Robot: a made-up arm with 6 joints. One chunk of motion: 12 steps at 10 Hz.
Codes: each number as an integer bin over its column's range. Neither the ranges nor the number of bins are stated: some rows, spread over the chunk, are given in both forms.
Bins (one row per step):
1: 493 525 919 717 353 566
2: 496 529 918 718 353 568
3: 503 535 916 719 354 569
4: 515 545 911 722 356 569
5: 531 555 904 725 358 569
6: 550 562 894 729 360 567
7: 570 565 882 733 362 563
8: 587 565 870 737 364 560
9: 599 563 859 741 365 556
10: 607 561 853 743 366 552
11: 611 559 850 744 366 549
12: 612 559 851 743 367 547
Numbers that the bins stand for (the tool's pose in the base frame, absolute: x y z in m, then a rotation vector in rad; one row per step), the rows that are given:
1: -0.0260 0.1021 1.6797 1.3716 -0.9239 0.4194
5: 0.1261 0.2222 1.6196 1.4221 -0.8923 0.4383
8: 0.3504 0.2623 1.4835 1.4977 -0.8545 0.3815
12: 0.4505 0.2382 1.4074 1.5356 -0.8356 0.2995
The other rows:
2: -0.0140 0.1181 1.6757 1.3779 -0.9239 0.4320
3: 0.0140 0.1421 1.6677 1.3842 -0.9176 0.4383
4: 0.0621 0.1822 1.6476 1.4032 -0.9050 0.4383
6: 0.2022 0.2503 1.5796 1.4473 -0.8797 0.4257
7: 0.2823 0.2623 1.5315 1.4725 -0.8671 0.4005
9: 0.3984 0.2543 1.4394 1.5230 -0.8482 0.3563
10: 0.4304 0.2462 1.4154 1.5356 -0.8419 0.3311
11: 0.4464 0.2382 1.4034 1.5419 -0.8419 0.3122

